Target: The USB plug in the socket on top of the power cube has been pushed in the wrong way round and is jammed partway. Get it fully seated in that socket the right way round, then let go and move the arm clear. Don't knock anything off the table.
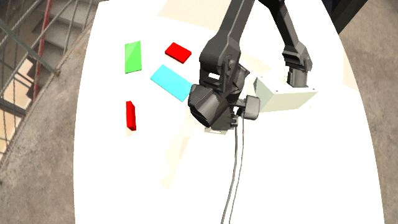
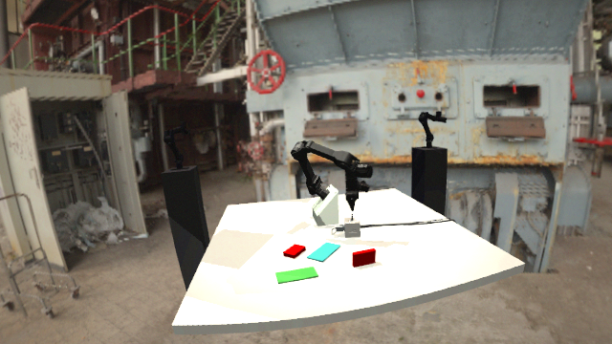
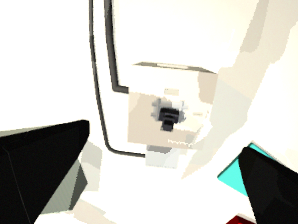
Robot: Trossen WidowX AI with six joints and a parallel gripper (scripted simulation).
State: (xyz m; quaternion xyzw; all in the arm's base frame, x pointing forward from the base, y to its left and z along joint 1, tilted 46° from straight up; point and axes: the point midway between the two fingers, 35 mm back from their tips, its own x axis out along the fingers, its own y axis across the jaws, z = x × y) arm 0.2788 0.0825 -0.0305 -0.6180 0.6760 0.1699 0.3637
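Right now my gripper tip is 50 mm above the dark USB plug. Round my gripper tip: green flat block: 320 mm ahead, 320 mm to the right, 130 mm below; cyan plate: 150 mm ahead, 180 mm to the right, 130 mm below.
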